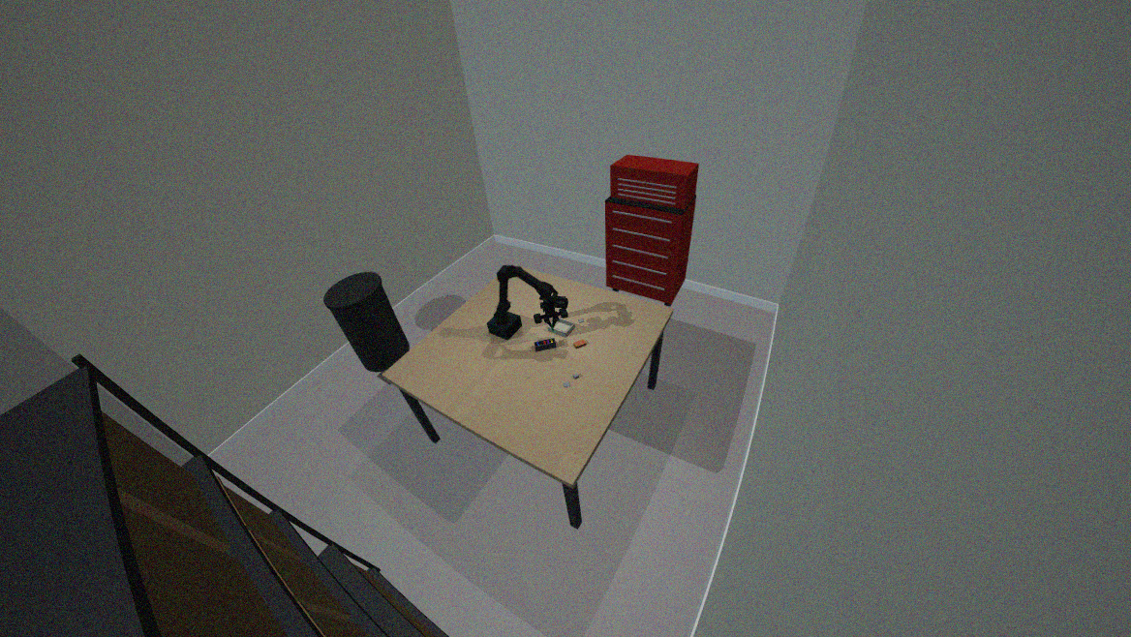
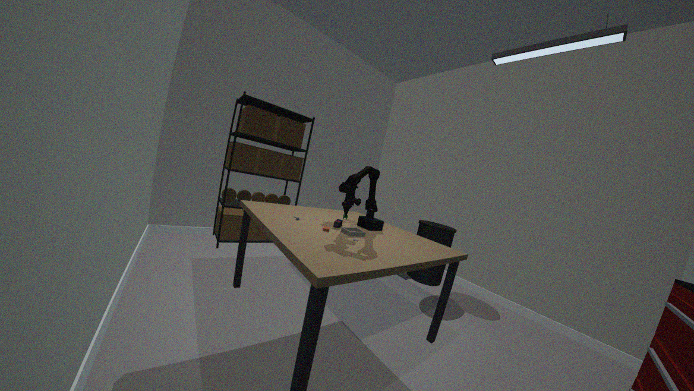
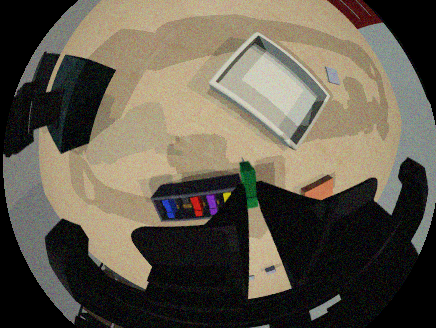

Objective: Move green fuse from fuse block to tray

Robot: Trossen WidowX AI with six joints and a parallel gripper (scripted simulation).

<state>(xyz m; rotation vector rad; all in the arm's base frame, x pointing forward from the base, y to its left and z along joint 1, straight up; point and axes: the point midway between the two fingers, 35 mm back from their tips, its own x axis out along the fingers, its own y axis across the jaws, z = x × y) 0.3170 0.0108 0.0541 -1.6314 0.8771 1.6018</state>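
The tray lies 10 cm to the left of my gripper tip, 10 cm below it and 1 cm ahead of it. Also, from my gripper tip: green fuse (1 cm below); purple fuse (7 cm below, 6 cm to the right, 1 cm behind); yellow fuse (7 cm below, 5 cm to the right, 1 cm ahead).
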